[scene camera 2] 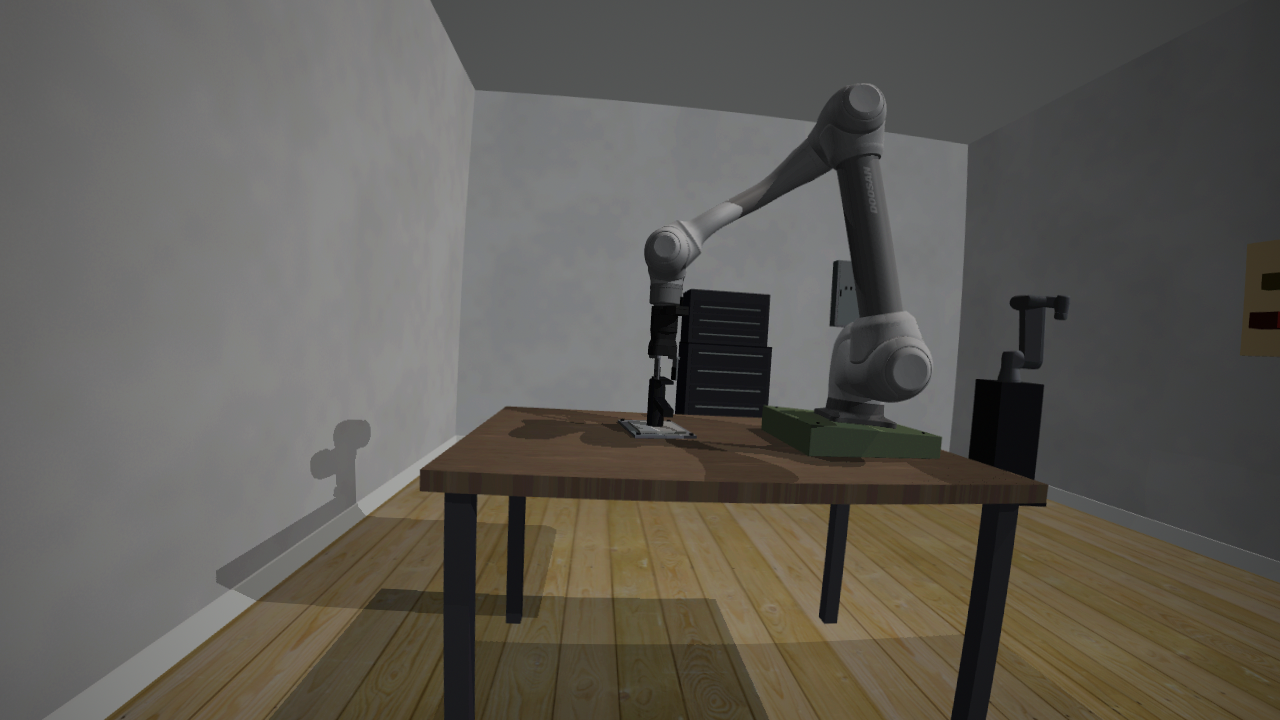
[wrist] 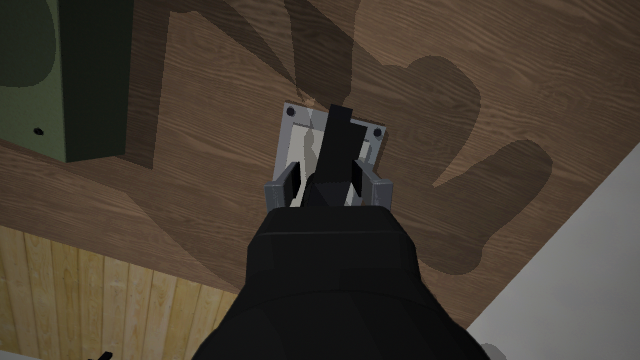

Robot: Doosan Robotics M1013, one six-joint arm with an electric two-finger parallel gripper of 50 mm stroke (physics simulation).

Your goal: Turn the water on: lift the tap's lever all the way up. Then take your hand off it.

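Where they show: gripper, fingertip midpoint: (scene camera 2: 665, 379) (wrist: 325, 172); arm's base, link origin: (scene camera 2: 852, 420).
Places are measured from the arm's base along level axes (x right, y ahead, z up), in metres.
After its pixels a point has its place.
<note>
A black tap (scene camera 2: 656, 404) @(x -0.047, y 0.556, z 0.016 m) stands upright on a light grey base plate (wrist: 281, 150) @(x -0.010, y 0.472, z -0.056 m) on the table. Its lever (wrist: 334, 150) @(x -0.067, y 0.532, z 0.087 m) shows in the wrist view as a long black bar pointing up the picture. In the scene view the tap's top is small and dark beneath the fingers, so the lever's exact tilt is hard to tell. My gripper (scene camera 2: 659, 372) @(x -0.046, y 0.536, z 0.086 m) (wrist: 325, 172) @(x -0.046, y 0.536, z 0.086 m) points down over the tap. It is open, with one finger on each side of the black lever, and it grips nothing. Whether a finger touches the lever is unclear. My gripper body hides the near part of the tap and plate.
The green base block (scene camera 2: 875, 438) @(x -0.188, y 0.009, z -0.017 m) (wrist: 30, 110) @(x 0.091, y 0.182, z 0.009 m) under my arm stands to the right of the tap in the scene view. The wooden table (scene camera 2: 572, 470) @(x -0.488, y 0.694, z -0.064 m) (wrist: 210, 125) @(x 0.015, y 0.348, z -0.064 m) carries both. A dark drawer cabinet (scene camera 2: 726, 358) stands behind the table.
</note>
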